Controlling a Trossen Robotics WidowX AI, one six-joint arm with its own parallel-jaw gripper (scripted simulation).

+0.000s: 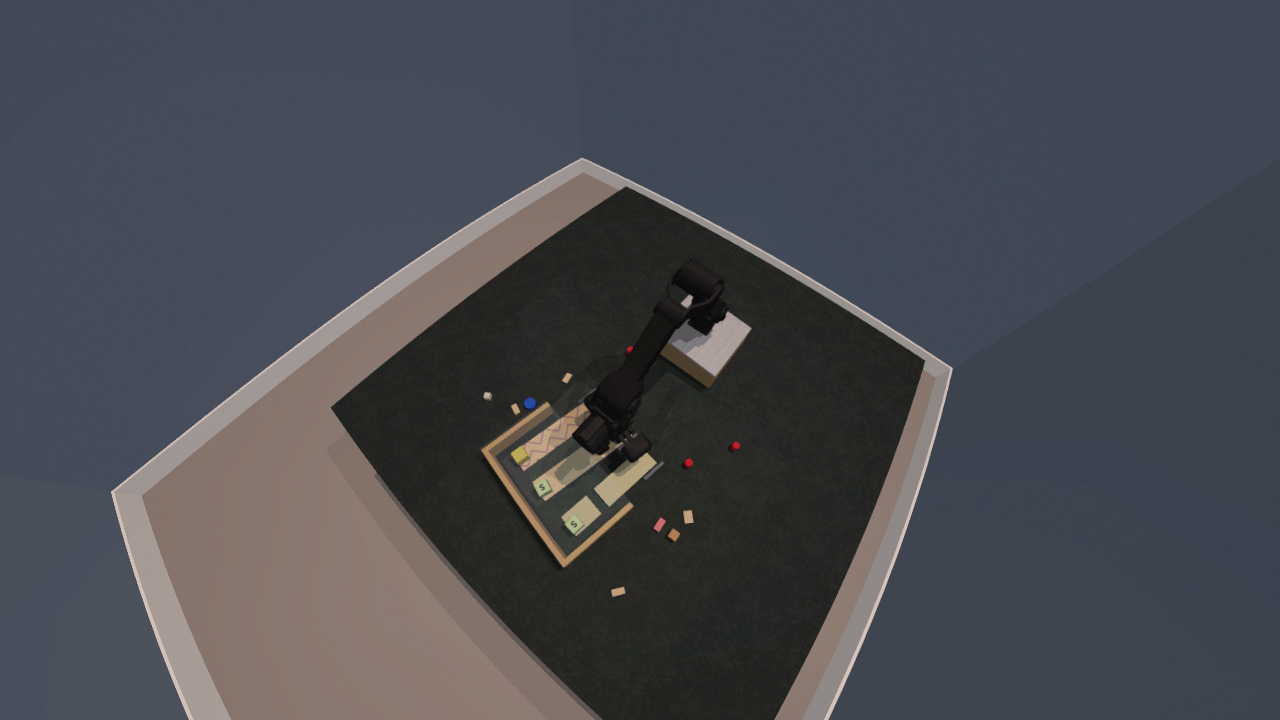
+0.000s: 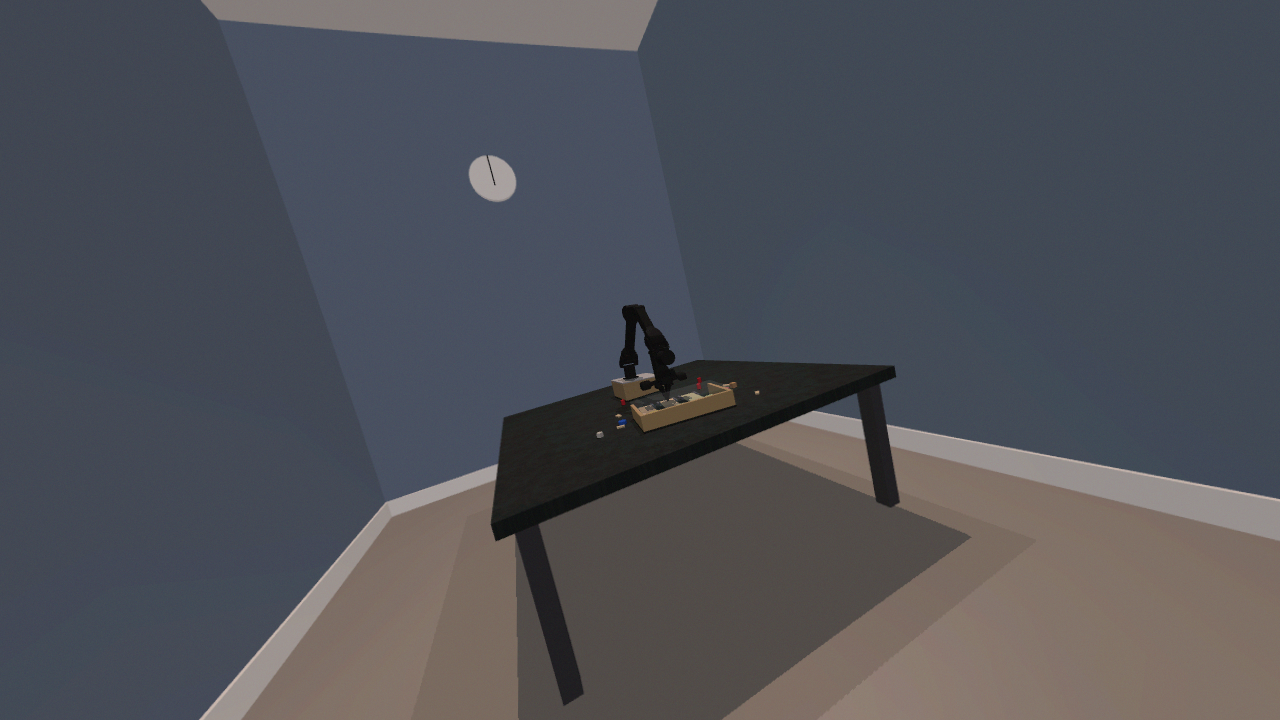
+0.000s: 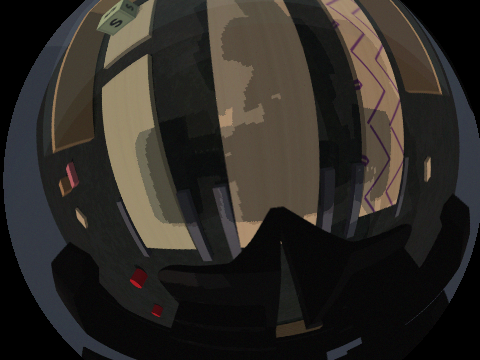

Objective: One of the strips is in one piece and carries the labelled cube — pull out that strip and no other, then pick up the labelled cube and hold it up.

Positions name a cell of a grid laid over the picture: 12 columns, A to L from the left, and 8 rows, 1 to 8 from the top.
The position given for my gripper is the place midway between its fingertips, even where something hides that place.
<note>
In view: my gripper (image 1: F5).
My gripper also shows in image 3 (image 3: G5).
</note>
